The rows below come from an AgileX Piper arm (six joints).
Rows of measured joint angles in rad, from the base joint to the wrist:
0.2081, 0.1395, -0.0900, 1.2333, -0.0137, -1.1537
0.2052, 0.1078, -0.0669, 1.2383, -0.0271, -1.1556
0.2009, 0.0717, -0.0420, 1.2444, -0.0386, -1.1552
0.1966, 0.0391, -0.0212, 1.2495, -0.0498, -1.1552
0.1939, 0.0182, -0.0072, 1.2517, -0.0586, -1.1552
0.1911, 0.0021, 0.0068, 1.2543, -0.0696, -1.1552
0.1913, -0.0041, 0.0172, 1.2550, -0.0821, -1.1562
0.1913, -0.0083, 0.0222, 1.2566, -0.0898, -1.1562
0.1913, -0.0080, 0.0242, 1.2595, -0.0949, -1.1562
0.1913, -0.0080, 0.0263, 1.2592, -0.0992, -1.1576
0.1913, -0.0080, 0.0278, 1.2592, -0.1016, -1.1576
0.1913, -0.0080, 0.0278, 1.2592, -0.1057, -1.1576
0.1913, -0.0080, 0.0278, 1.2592, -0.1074, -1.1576
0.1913, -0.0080, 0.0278, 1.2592, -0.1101, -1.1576
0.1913, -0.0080, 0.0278, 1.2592, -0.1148, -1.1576
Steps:
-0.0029, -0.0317, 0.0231, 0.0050, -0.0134, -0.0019
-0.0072, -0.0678, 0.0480, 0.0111, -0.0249, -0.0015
-0.0115, -0.1004, 0.0688, 0.0162, -0.0361, -0.0015
-0.0142, -0.1213, 0.0828, 0.0184, -0.0449, -0.0015
-0.0170, -0.1374, 0.0968, 0.0210, -0.0559, -0.0015
-0.0168, -0.1436, 0.1072, 0.0217, -0.0684, -0.0025
-0.0168, -0.1478, 0.1122, 0.0233, -0.0761, -0.0025
-0.0168, -0.1475, 0.1142, 0.0262, -0.0812, -0.0025
-0.0168, -0.1475, 0.1163, 0.0259, -0.0855, -0.0039
-0.0168, -0.1475, 0.1178, 0.0259, -0.0879, -0.0039
-0.0168, -0.1475, 0.1178, 0.0259, -0.0920, -0.0039
-0.0168, -0.1475, 0.1178, 0.0259, -0.0937, -0.0039
-0.0168, -0.1475, 0.1178, 0.0259, -0.0964, -0.0039
-0.0168, -0.1475, 0.1178, 0.0259, -0.1011, -0.0039

